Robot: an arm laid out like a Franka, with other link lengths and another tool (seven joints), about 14 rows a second.
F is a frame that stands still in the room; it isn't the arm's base.
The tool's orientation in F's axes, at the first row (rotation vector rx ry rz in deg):
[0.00, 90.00, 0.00]
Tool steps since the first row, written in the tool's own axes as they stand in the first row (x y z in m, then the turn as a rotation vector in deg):
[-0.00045, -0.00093, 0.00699, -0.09, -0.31, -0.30]
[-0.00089, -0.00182, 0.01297, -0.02, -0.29, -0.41]
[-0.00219, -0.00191, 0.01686, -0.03, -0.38, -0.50]
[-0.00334, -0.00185, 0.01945, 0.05, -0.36, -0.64]
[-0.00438, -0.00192, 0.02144, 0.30, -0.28, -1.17]
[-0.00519, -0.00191, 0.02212, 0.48, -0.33, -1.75]
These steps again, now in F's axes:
[0.00699, -0.00093, 0.00045, -0.30, -0.31, 0.09]
[0.01297, -0.00182, 0.00089, -0.41, -0.29, 0.02]
[0.01686, -0.00191, 0.00219, -0.50, -0.38, 0.03]
[0.01945, -0.00185, 0.00334, -0.64, -0.36, -0.05]
[0.02144, -0.00192, 0.00438, -1.17, -0.28, -0.30]
[0.02212, -0.00191, 0.00519, -1.75, -0.33, -0.48]

